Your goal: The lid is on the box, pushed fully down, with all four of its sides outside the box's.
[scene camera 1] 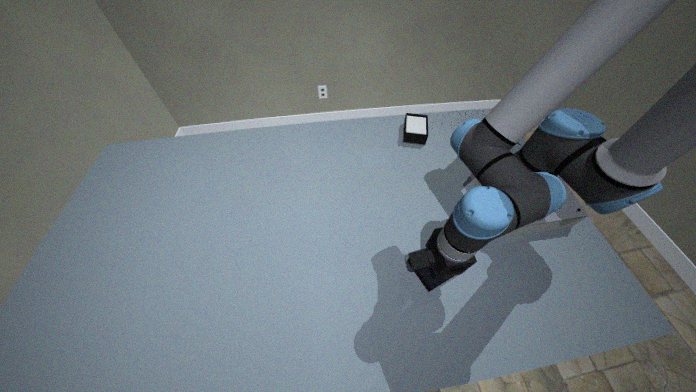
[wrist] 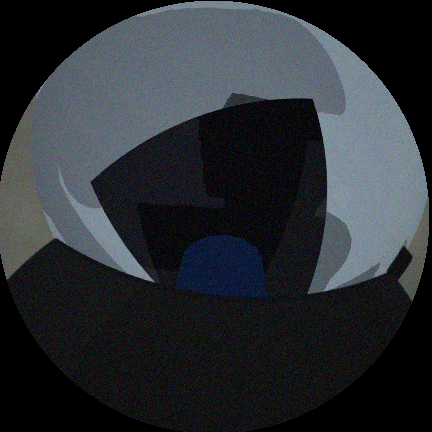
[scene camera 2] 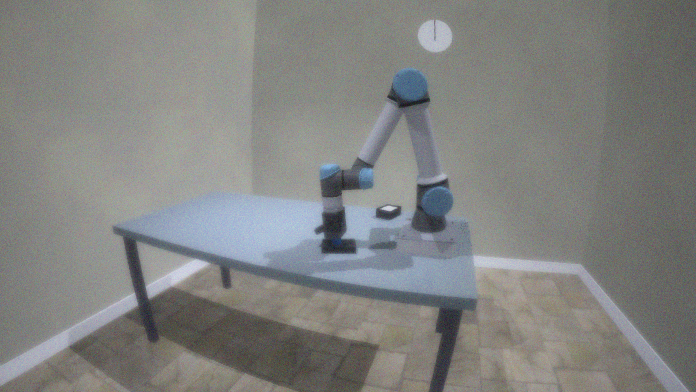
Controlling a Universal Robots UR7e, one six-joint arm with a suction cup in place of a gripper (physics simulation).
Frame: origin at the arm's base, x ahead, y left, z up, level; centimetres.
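Seen in the pictures: hand at its tool point: (wrist: 224, 252) (scene camera 2: 337, 245); arm's base at its link origin: (scene camera 2: 428, 226).
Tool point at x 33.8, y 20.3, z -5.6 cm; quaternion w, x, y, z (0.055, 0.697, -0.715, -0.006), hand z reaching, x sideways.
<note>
Pixels of each thing's top centre, then the offset from my tool point to it. Level surfaces: height alone.
- black lid at its top centre: (wrist: 233, 275) (scene camera 1: 440, 260) (scene camera 2: 338, 242) dx -0.5, dy -0.5, dz +1.2 cm
- box at its top centre: (scene camera 1: 416, 123) (scene camera 2: 388, 207) dx -10.5, dy -53.5, dz +3.3 cm
- blue-grey table at its surface level: dz -1.5 cm
The black lid (scene camera 1: 434, 283) (scene camera 2: 349, 246) (wrist: 165, 165) lies flat on the table. My gripper (scene camera 2: 337, 242) (wrist: 222, 270), a blue suction cup under a dark body, stands upright with its cup down on the top of the lid; I take it to be holding the lid. In scene camera 1 the dark gripper body hides the cup and part of the lid. The box (scene camera 1: 415, 139) (scene camera 2: 382, 214), black-walled with a white face showing inside its dark rim, stands apart from the lid, near the far wall. It also shows as a small dark shape at the right edge of the wrist view.
The blue-grey table (scene camera 1: 225, 225) (scene camera 2: 200, 220) carries all of these. The arm's base (scene camera 2: 429, 222) stands on a pale plate at the table's right end, to the right of the box in scene camera 2. The wall with a white skirting (scene camera 1: 300, 119) rises behind the box.
</note>
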